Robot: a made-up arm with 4 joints. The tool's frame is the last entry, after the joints. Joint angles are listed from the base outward. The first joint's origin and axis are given. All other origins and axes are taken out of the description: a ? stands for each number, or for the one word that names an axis. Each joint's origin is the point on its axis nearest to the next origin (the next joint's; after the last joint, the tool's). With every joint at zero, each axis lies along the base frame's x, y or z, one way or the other. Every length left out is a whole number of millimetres.
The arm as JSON. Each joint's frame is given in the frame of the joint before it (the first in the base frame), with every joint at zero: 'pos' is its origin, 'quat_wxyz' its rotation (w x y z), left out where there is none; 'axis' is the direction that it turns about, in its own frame. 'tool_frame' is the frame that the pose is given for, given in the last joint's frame.
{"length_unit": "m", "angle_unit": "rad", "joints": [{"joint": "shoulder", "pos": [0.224, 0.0, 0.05], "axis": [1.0, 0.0, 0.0]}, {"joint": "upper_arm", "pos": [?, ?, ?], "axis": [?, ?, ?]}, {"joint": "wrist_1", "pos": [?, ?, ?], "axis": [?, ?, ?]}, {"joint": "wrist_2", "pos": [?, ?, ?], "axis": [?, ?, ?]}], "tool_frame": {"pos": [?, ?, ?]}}
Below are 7 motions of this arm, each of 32 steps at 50 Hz.
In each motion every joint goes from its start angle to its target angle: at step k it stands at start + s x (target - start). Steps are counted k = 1, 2, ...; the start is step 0. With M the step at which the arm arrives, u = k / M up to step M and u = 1 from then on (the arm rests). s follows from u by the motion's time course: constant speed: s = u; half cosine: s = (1 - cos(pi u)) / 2; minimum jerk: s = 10 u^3 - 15 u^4 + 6 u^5.
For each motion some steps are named. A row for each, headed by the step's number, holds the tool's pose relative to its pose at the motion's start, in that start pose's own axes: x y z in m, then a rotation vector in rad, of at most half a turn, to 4 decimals.
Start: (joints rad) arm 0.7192 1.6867 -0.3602 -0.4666
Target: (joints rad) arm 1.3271 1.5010 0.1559 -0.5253
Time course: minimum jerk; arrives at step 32
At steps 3, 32:
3: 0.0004 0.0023 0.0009 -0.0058 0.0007 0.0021
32: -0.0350 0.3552 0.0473 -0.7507 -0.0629 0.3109

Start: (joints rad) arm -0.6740 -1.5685 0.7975 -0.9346
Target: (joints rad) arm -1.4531 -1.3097 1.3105 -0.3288
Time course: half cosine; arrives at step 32
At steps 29, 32:
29: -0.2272 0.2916 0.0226 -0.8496 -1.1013 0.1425
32: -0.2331 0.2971 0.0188 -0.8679 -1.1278 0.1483

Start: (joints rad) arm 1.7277 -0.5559 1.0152 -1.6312
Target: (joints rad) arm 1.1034 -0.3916 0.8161 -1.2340
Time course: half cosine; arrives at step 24
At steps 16, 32:
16: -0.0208 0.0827 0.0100 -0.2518 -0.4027 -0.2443
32: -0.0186 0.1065 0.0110 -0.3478 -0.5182 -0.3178

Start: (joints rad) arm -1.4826 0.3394 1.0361 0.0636
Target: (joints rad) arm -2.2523 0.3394 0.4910 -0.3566
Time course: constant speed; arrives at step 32
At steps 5, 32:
5: -0.0025 -0.0136 -0.0279 -0.0289 0.0992 -0.0210
32: -0.0458 -0.1382 -0.1329 -0.1573 0.5914 -0.2090

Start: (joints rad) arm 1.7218 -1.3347 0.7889 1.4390
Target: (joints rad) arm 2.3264 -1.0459 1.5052 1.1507
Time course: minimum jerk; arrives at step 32
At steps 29, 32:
29: -0.1084 0.0211 -0.0216 -0.1070 0.9098 0.4618
32: -0.1094 0.0216 -0.0218 -0.1064 0.9160 0.4647

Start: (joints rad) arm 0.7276 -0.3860 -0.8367 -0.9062
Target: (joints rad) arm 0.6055 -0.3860 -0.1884 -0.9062
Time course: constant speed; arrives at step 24
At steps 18, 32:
18: -0.0750 0.0465 0.0652 -0.3750 0.0195 -0.4316
32: -0.0934 0.0737 0.0818 -0.5018 0.0231 -0.5740

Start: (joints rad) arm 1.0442 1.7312 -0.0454 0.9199
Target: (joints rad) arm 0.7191 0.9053 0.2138 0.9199
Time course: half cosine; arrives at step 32
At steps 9, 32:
9: 0.0522 -0.0224 0.0481 -0.0701 -0.1522 -0.0003
32: 0.1623 -0.0849 0.3573 -0.5102 -0.7919 0.0208

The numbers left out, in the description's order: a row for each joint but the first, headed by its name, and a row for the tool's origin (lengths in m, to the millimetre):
upper_arm: xyz 0.0 0.053 -0.065, axis 0.0 1.0 0.0
wrist_1: xyz 0.407 0.0 -0.099, axis -1.0 0.0 0.0
wrist_2: xyz 0.0 -0.199 0.036, axis 0.0 -1.0 0.0
tool: xyz 0.01 0.0 0.009

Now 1 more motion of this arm.
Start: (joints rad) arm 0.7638 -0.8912 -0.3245 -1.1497
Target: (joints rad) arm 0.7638 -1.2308 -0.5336 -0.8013
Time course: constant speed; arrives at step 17
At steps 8, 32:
8: -0.0355 0.0197 0.0371 -0.0038 -0.3126 0.1145
32: -0.0815 0.0448 0.0735 -0.0011 -0.6559 0.2544

